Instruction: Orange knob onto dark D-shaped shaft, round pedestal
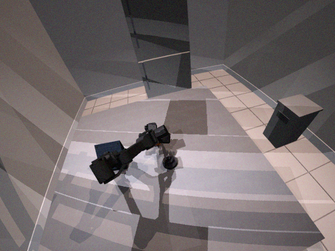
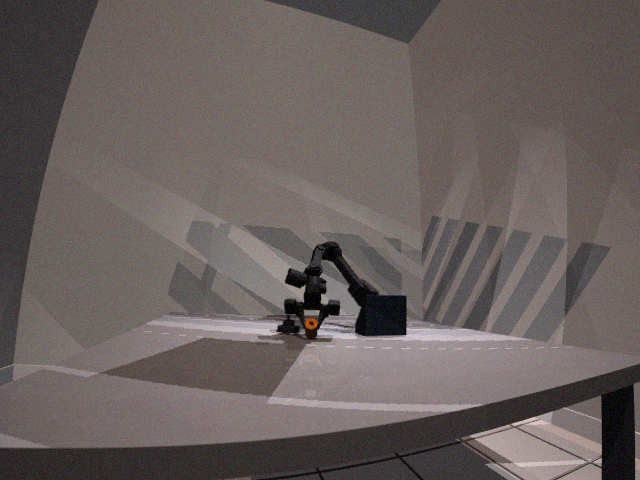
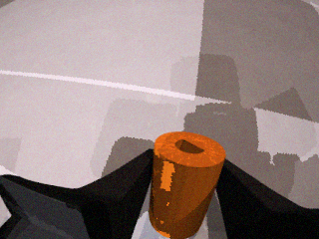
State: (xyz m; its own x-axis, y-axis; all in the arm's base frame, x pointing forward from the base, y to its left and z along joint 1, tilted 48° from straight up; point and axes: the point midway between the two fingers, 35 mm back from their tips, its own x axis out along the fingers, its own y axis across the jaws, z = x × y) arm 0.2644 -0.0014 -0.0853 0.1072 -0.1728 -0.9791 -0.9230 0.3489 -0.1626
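Right now the round pedestal is 30 mm ahead of my gripper tip, 180 mm to the right of it and 10 mm below it. Round my gripper tip: orange knob 10 mm behind, 20 mm to the right.
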